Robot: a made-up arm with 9 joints. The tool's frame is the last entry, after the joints.
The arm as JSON. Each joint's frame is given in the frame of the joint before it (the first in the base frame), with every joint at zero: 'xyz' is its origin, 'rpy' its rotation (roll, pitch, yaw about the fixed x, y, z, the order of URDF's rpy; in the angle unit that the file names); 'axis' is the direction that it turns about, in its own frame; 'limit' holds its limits. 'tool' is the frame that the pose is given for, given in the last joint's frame.
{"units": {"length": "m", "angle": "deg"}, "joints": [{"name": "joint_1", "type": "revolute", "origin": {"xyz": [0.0, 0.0, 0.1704], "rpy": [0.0, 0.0, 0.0]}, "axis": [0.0, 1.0, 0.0], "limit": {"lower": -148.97, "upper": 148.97}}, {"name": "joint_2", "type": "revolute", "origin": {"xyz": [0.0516, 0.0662, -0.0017], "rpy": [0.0, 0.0, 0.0]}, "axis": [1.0, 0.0, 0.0], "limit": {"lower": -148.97, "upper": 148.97}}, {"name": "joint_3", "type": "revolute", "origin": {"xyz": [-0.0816, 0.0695, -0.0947], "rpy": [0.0, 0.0, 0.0]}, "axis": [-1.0, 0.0, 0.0], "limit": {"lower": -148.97, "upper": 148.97}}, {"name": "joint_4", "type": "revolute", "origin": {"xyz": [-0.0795, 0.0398, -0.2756], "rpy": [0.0, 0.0, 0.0]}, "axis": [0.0, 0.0, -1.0], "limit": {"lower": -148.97, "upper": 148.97}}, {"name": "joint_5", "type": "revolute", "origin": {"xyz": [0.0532, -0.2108, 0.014], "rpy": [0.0, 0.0, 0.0]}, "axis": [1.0, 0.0, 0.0], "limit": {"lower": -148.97, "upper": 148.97}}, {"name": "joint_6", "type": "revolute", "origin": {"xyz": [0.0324, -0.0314, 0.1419], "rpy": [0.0, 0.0, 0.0]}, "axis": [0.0, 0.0, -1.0], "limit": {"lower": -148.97, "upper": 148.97}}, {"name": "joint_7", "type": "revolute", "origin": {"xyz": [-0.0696, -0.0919, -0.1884], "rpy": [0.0, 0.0, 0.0]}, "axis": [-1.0, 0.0, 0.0], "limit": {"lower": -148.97, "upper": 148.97}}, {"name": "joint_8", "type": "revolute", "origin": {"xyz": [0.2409, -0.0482, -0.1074], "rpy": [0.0, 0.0, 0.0]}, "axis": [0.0, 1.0, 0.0], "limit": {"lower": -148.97, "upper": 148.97}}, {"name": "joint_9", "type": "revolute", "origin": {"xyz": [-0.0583, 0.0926, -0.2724], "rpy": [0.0, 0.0, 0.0]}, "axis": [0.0, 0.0, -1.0], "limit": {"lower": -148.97, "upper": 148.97}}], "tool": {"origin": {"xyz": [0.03, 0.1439, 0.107], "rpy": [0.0, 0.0, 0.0]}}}
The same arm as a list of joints. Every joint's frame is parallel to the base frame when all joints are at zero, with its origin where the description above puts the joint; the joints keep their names.
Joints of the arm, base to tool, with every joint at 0 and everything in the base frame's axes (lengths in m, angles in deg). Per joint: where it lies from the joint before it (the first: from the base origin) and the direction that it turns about. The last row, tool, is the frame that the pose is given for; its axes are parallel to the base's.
joint_1: axis 0 1 0 offset 0 0 0.1704
joint_2: axis 1 0 0 offset 0.0516 0.0662 -0.0017
joint_3: axis -1 0 0 offset -0.0816 0.0695 -0.0947
joint_4: axis 0 0 -1 offset -0.0795 0.0398 -0.2756
joint_5: axis 1 0 0 offset 0.0532 -0.2108 0.014
joint_6: axis 0 0 -1 offset 0.0324 -0.0314 0.1419
joint_7: axis -1 0 0 offset -0.0696 -0.0919 -0.1884
joint_8: axis 0 1 0 offset 0.2409 -0.0482 -0.1074
joint_9: axis 0 0 -1 offset -0.0583 0.0926 -0.2724
tool: offset 0.03 0.1439 0.107
Joint limits (deg, base to tool): -148.97..148.97 -148.97..148.97 -148.97..148.97 -148.97..148.97 -148.97..148.97 -148.97..148.97 -148.97..148.97 -148.97..148.97 -148.97..148.97

